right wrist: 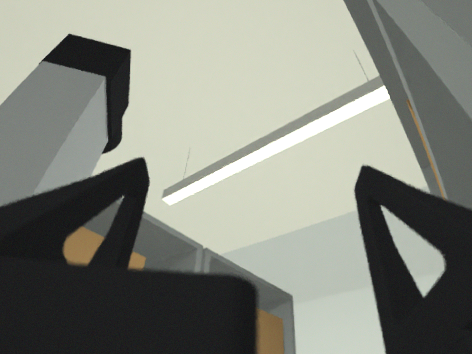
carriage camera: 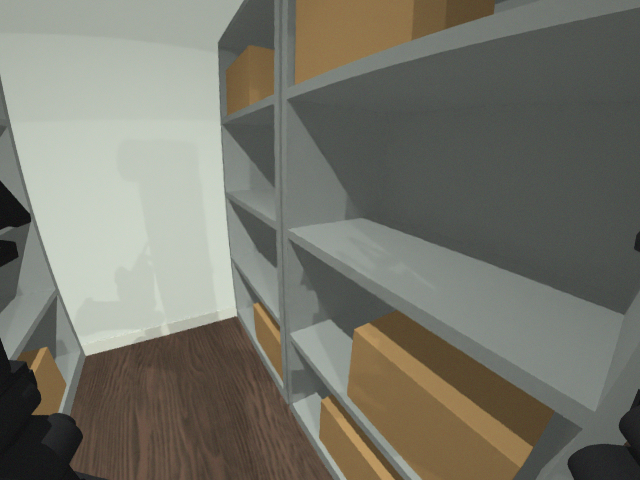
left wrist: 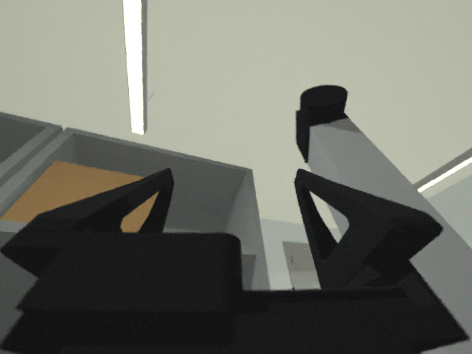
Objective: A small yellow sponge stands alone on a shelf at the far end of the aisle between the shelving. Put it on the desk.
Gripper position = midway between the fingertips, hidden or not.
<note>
In view: the left gripper (left wrist: 234, 175), the right gripper (right wrist: 251, 173), a door (left wrist: 301, 267) and a strip light (right wrist: 373, 92).
</note>
